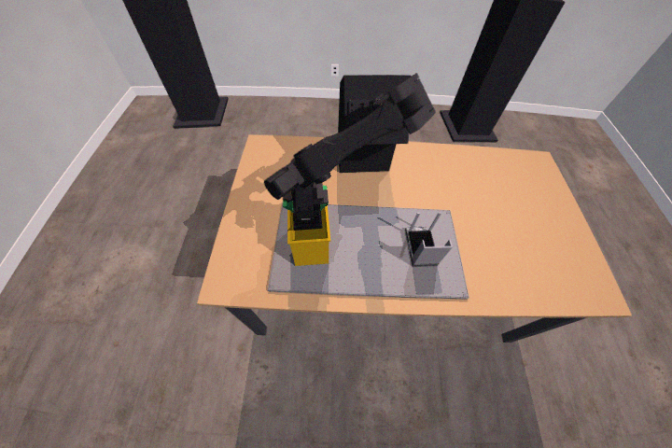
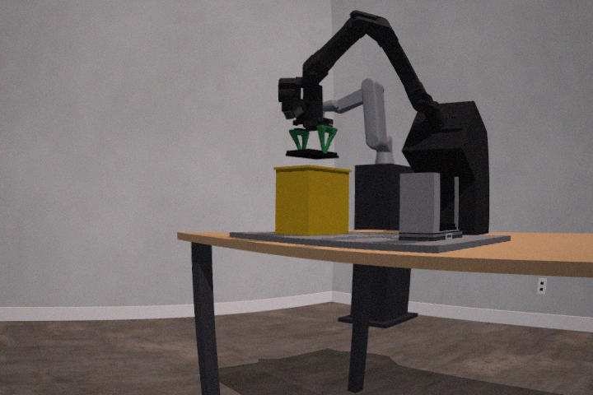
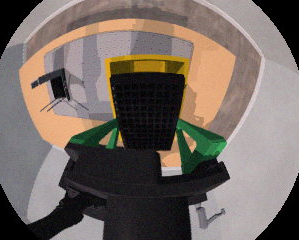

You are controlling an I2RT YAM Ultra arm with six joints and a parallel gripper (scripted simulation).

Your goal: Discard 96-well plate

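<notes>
My gripper is now 140 mm above the yellow plastics bin W1.
</notes>
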